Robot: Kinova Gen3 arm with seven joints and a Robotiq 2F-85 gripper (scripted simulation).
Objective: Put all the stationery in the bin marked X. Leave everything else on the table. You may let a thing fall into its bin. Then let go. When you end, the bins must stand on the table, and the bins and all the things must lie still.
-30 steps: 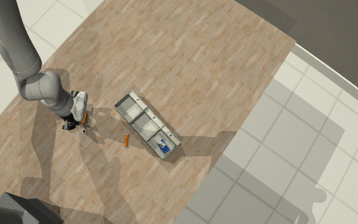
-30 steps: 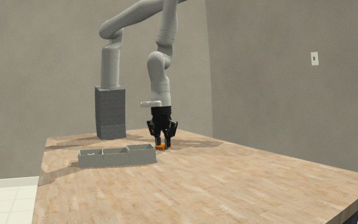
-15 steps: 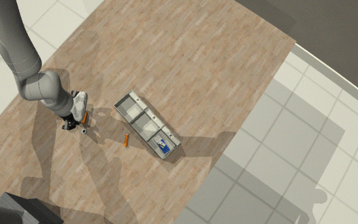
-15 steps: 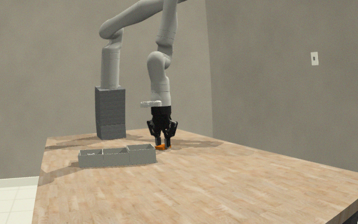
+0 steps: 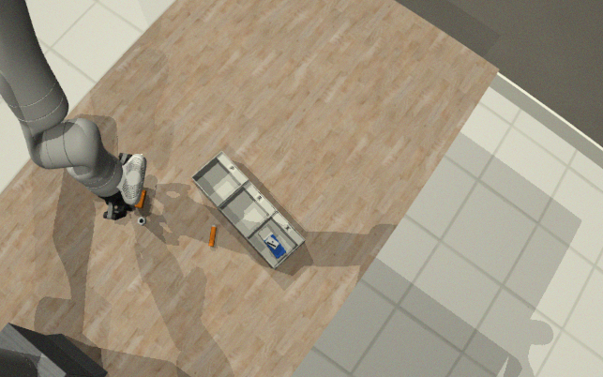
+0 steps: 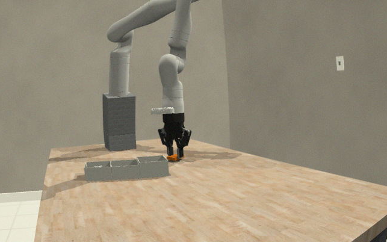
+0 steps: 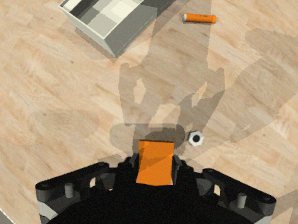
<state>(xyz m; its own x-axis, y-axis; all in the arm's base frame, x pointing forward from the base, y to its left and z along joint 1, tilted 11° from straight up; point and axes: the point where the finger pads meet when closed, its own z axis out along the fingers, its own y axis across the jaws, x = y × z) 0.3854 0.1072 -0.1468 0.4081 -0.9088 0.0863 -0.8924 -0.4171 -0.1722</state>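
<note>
The black ring-like part lies 5 cm to the right of my hand, 3 cm behind it and 2 cm below it. Round my hand: orange stick (19 cm to the right, 3 cm ahead, 2 cm below); flat orange block (2 cm below); blue flat thing (29 cm to the right, 9 cm ahead, 1 cm below).
</note>
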